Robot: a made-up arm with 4 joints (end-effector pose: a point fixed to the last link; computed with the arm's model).
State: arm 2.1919 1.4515 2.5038 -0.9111
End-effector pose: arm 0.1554 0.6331 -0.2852 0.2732 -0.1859 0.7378
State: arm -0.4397 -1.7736 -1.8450 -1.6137
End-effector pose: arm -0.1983 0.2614 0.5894 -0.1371 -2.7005 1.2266
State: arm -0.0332 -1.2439 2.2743 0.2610
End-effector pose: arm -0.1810 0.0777 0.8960 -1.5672 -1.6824 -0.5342
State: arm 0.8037 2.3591 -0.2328 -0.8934
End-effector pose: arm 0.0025 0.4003 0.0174 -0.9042 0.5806 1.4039
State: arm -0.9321 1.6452 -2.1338 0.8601
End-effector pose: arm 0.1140 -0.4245 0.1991 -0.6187 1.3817 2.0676
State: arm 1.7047 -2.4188 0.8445 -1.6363
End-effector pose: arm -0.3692 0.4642 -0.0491 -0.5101 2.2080 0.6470
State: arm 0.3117 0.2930 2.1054 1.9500
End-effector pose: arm 0.0555 0.2041 0.7876 -1.9534 -1.4989 1.5602
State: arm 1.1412 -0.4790 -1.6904 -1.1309
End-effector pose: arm -0.3615 0.2407 0.1970 -1.2205 0.9169 -2.1298
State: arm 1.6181 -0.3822 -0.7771 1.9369
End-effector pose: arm -0.1430 0.2072 0.1137 -0.5281 1.2759 0.7519
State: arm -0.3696 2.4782 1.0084 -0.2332
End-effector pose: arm -0.1337 0.1697 0.7977 1.4264 -0.6584 2.0224
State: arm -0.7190 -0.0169 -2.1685 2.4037
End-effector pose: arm -0.3144 -0.3288 0.4387 -2.4261 -0.4038 -1.5012
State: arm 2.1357 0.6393 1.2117 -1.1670
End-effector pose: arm 0.2771 0.4730 -0.2543 -1.0389 -0.7748 0.4452
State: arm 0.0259 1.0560 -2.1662 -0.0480
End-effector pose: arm -0.0619 -0.2534 0.4990 -1.1829 1.9064 0.5467
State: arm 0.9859 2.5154 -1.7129 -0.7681
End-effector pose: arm 0.2982 0.2626 0.1705 -2.6873 0.5932 1.4568
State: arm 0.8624 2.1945 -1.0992 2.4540
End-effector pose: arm 0.1839 0.2365 0.2258 -0.7376 -1.7653 -0.8422
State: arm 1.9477 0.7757 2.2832 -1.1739
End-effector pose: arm 0.0875 0.7337 -0.0802 0.1803 -0.7473 0.7913
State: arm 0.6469 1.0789 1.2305 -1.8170
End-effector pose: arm 0.2712 0.4993 0.4803 0.6220 -0.3320 -0.5307
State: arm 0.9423 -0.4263 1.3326 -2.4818
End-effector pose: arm 0.0486 0.3595 0.6066 1.1291 -1.6780 -1.4462
